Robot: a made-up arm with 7 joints. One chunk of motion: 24 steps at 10 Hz.
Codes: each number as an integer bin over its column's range. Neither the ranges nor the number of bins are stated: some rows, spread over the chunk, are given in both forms.
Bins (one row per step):
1: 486 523 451 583 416 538
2: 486 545 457 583 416 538
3: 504 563 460 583 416 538
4: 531 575 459 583 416 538
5: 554 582 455 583 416 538
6: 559 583 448 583 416 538
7: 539 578 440 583 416 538
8: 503 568 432 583 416 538
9: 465 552 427 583 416 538
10: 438 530 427 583 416 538
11: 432 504 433 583 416 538
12: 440 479 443 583 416 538
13: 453 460 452 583 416 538
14: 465 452 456 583 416 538
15: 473 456 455 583 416 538
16: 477 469 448 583 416 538
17: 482 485 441 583 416 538
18: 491 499 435 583 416 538
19: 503 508 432 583 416 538
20: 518 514 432 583 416 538
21: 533 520 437 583 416 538
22: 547 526 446 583 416 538
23: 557 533 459 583 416 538
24: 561 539 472 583 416 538
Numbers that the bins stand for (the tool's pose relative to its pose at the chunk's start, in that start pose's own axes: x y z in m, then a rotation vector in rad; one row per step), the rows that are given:
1: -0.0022 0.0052 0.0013 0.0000 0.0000 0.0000
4: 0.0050 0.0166 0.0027 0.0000 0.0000 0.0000
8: 0.0006 0.0151 -0.0022 0.0000 0.0000 0.0000
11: -0.0108 0.0010 -0.0020 0.0000 0.0000 0.0000
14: -0.0055 -0.0105 0.0022 0.0000 0.0000 0.0000
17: -0.0028 -0.0032 -0.0005 0.0000 0.0000 0.0000
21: 0.0054 0.0045 -0.0013 0.0000 0.0000 0.0000
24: 0.0098 0.0087 0.0050 0.0000 0.0000 0.0000
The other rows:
2: -0.0022 0.0100 0.0023 0.0000 0.0000 0.0000
3: 0.0007 0.0140 0.0029 0.0000 0.0000 0.0000
5: 0.0087 0.0182 0.0020 0.0000 0.0000 0.0000
6: 0.0095 0.0184 0.0007 0.0000 0.0000 0.0000
7: 0.0063 0.0173 -0.0007 0.0000 0.0000 0.0000
9: -0.0055 0.0116 -0.0031 0.0000 0.0000 0.0000
10: -0.0098 0.0067 -0.0031 0.0000 0.0000 0.0000
12: -0.0095 -0.0045 -0.0002 0.0000 0.0000 0.0000
13: -0.0074 -0.0087 0.0014 0.0000 0.0000 0.0000
15: -0.0042 -0.0096 0.0020 0.0000 0.0000 0.0000
16: -0.0036 -0.0067 0.0007 0.0000 0.0000 0.0000
18: -0.0014 -0.0001 -0.0016 0.0000 0.0000 0.0000
19: 0.0006 0.0019 -0.0022 0.0000 0.0000 0.0000
20: 0.0030 0.0032 -0.0022 0.0000 0.0000 0.0000
22: 0.0076 0.0058 0.0004 0.0000 0.0000 0.0000
23: 0.0092 0.0074 0.0027 0.0000 0.0000 0.0000

